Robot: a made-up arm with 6 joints. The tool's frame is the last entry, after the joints. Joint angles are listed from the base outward. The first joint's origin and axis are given. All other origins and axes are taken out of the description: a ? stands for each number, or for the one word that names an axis. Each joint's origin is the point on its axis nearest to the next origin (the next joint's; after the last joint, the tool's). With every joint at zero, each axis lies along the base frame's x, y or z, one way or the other. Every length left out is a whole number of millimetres.
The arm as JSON. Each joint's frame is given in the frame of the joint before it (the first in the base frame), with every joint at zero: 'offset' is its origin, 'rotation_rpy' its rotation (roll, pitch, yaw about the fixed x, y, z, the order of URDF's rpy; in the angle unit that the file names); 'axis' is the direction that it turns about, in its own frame. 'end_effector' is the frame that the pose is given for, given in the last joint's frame.
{
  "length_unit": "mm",
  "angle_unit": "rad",
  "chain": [
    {
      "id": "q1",
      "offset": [
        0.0,
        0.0,
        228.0
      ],
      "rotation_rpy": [
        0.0,
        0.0,
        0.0
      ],
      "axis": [
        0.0,
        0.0,
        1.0
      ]
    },
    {
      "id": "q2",
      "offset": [
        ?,
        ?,
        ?
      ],
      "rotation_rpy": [
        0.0,
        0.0,
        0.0
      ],
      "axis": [
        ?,
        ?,
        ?
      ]
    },
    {
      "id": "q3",
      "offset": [
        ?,
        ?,
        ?
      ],
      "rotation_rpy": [
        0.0,
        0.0,
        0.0
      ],
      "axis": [
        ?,
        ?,
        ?
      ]
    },
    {
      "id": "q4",
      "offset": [
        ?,
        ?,
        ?
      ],
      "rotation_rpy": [
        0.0,
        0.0,
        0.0
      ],
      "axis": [
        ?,
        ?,
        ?
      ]
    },
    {
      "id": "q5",
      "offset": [
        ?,
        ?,
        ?
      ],
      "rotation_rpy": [
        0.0,
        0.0,
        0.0
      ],
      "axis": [
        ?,
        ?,
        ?
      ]
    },
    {
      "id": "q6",
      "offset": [
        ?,
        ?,
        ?
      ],
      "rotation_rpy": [
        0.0,
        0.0,
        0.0
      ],
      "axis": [
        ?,
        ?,
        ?
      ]
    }
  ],
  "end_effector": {
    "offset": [
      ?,
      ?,
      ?
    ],
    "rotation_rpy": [
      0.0,
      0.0,
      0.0
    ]
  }
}
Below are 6 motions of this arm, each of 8 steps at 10 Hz.
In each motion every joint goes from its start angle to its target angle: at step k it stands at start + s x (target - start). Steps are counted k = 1, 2, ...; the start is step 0. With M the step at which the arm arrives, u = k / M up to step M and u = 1 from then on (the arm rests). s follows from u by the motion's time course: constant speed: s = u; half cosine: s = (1 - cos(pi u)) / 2; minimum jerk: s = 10 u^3 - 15 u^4 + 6 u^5.
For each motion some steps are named. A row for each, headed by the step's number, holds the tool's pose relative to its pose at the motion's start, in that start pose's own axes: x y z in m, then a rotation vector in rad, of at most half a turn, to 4 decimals.
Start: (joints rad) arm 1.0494 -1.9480 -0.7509 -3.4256 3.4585 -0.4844
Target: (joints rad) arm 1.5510 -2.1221 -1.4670 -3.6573 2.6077 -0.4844
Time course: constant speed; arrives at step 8
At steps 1, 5, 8:
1: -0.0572 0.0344 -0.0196 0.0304 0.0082 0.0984
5: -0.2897 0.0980 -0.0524 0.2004 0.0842 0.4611
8: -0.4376 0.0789 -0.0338 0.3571 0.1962 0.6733

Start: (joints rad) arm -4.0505 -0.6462 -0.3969 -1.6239 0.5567 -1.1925
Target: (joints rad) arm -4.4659 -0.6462 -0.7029 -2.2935 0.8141 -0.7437
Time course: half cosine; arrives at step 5
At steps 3, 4, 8:
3: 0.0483 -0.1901 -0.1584 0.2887 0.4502 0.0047
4: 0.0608 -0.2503 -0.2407 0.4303 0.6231 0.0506
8: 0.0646 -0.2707 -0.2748 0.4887 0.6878 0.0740

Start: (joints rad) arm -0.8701 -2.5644 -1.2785 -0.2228 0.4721 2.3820
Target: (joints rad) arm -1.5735 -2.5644 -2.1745 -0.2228 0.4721 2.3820
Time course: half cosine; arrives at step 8
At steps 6, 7, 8:
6: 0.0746 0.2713 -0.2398 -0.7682 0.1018 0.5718
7: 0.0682 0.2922 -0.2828 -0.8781 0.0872 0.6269
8: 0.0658 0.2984 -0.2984 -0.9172 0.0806 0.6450

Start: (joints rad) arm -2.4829 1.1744 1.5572 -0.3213 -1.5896 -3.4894
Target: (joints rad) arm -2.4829 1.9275 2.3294 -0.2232 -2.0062 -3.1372
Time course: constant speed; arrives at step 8
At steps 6, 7, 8:
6: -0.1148 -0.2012 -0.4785 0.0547 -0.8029 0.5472
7: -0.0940 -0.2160 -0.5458 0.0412 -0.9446 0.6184
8: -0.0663 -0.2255 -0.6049 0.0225 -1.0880 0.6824

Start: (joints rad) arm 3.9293 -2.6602 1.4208 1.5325 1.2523 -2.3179
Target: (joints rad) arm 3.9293 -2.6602 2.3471 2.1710 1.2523 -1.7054
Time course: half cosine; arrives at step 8
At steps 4, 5, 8:
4: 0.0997 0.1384 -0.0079 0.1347 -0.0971 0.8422
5: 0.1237 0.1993 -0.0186 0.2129 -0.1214 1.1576
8: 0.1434 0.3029 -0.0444 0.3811 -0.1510 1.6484

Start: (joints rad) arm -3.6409 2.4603 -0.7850 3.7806 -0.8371 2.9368
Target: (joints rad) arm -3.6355 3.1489 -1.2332 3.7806 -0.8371 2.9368
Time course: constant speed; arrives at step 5
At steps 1, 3, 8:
1: 0.1061 -0.0274 0.0011 0.0104 0.0422 0.0206
3: 0.3156 -0.0640 -0.0324 0.0312 0.1267 0.0616
8: 0.5102 -0.0753 -0.1099 0.0522 0.2111 0.1025

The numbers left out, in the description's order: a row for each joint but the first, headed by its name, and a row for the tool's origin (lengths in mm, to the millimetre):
q2: xyz 0.0 50.0 0.0, axis 0.0 1.0 0.0
q3: xyz 0.0 0.0 666.0, axis 0.0 1.0 0.0
q4: xyz 0.0 0.0 401.0, axis 0.0 0.0 1.0
q5: xyz 0.0 0.0 0.0, axis 0.0 1.0 0.0
q6: xyz 0.0 0.0 91.0, axis 0.0 0.0 1.0
tool: xyz 0.0 0.0 0.0

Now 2 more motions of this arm.
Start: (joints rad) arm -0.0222 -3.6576 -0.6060 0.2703 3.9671 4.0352
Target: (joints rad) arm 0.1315 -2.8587 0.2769 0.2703 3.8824 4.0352
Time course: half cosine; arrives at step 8
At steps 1, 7, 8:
1: 0.0254 -0.0210 -0.0221 -0.0402 -0.0455 -0.0070
7: 0.7715 -0.6113 0.0141 -0.9242 -1.2272 -0.1570
8: 0.7987 -0.6311 0.0398 -0.9563 -1.2790 -0.1634

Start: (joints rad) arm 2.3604 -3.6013 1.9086 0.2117 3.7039 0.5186
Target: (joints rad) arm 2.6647 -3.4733 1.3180 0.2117 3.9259 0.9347
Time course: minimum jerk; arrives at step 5
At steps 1, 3, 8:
1: 0.0111 -0.0043 0.0020 -0.0180 -0.0091 0.0199
3: 0.1180 -0.0480 0.0367 -0.2314 -0.0721 0.2516
8: 0.1631 -0.0648 0.0614 -0.3501 -0.0767 0.3795

